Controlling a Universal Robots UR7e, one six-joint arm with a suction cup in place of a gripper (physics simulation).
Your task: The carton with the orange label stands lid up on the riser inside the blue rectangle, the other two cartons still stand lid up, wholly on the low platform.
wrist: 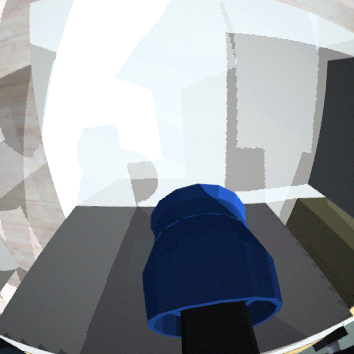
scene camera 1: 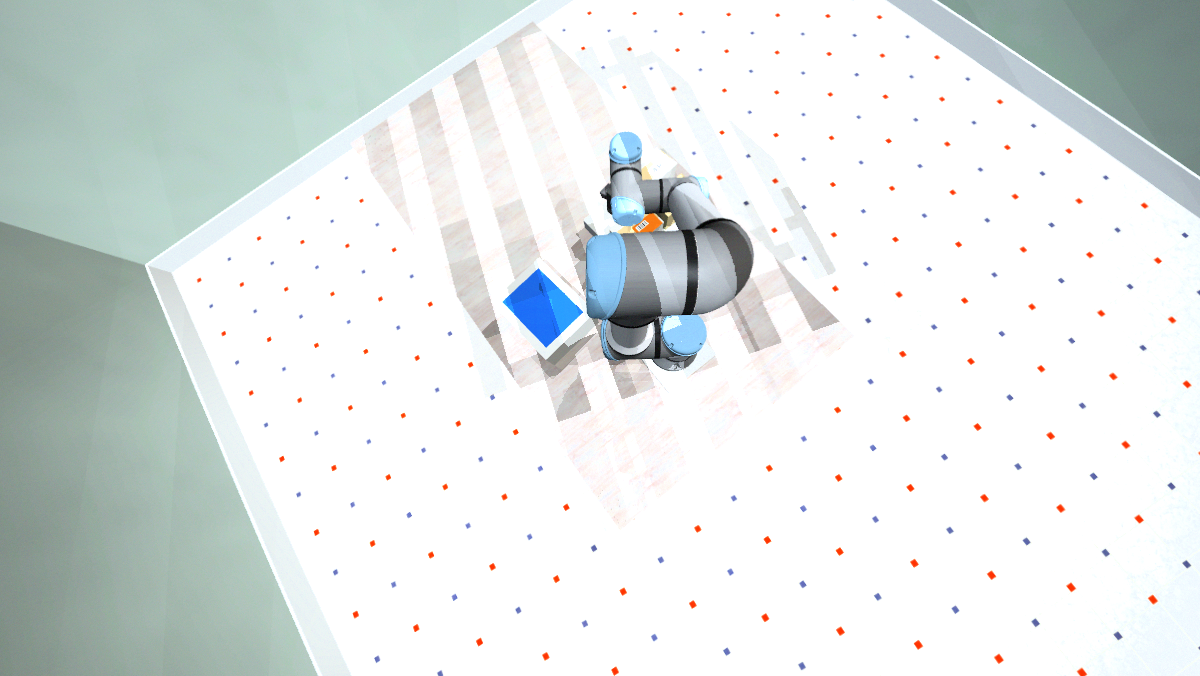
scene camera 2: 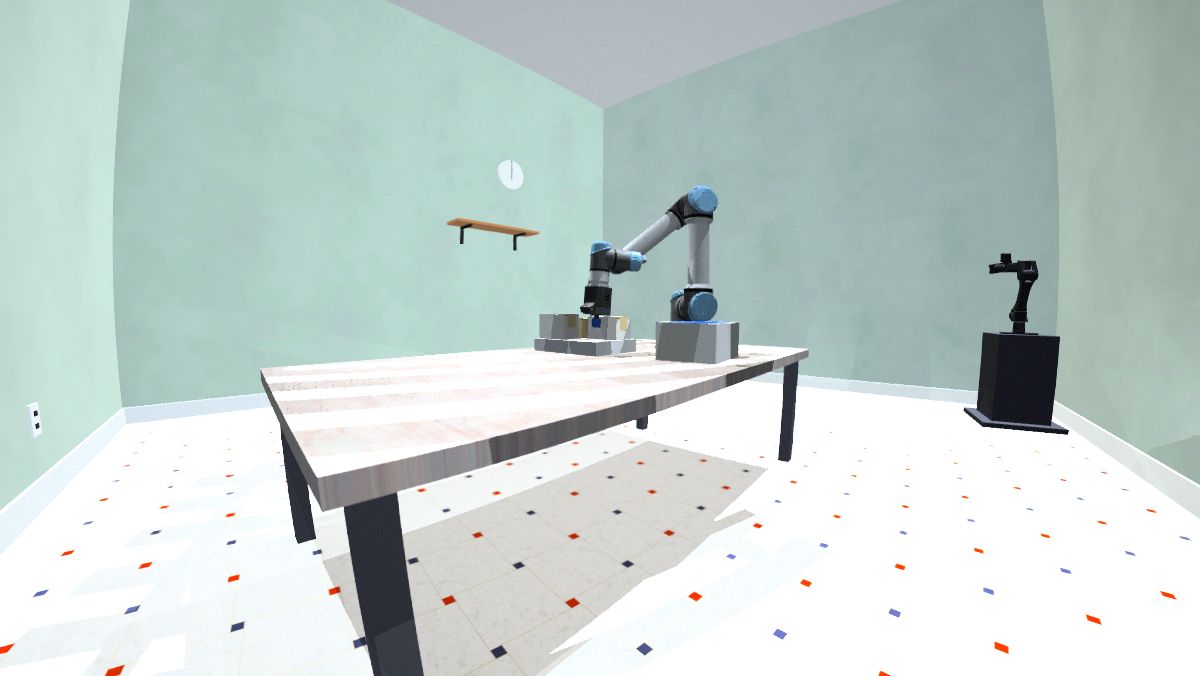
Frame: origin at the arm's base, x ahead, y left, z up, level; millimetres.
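Where they show: hand, its tool point: point(wrist: 198, 224) point(scene camera 2: 595, 327).
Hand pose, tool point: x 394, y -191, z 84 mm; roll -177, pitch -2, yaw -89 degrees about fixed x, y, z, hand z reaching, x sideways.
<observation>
Each offset is from my tool point to the centre of the thing.
The carton with the orange label @[69 mm back, 15 mm left, 3 mm down] point(scene camera 1: 647, 224) point(scene camera 2: 618, 329) stands on the low platform @[22 mm back, 68 mm right, 70 mm down] point(scene camera 2: 571, 345) point(wrist: 200, 100); its label shows beside the arm's wrist in scene camera 1. My suction cup point(scene camera 2: 596, 322) point(wrist: 198, 200) points down beside that carton's side wall, its tip below the lid edge and above the platform. I see nothing hanging from it; whether it touches the wall is unclear. Another carton @[26 mm ahead, 158 mm right, 2 mm up] point(scene camera 2: 557, 325) stands at the platform's left. Part of a dark carton wall point(wrist: 341, 125) shows at the right in the wrist view. The blue rectangle @[40 mm back, 390 mm left, 26 mm up] point(scene camera 1: 541, 306) lies on top of the riser @[40 mm back, 390 mm left, 34 mm down] point(scene camera 2: 684, 342).
The arm's base point(scene camera 2: 699, 304) stands behind the riser. The arm's upper links cover part of the platform in scene camera 1. The table edge point(scene camera 2: 512, 443) runs along the front. A second, dark robot point(scene camera 2: 1021, 289) stands far right on a black pedestal point(scene camera 2: 1017, 379).
</observation>
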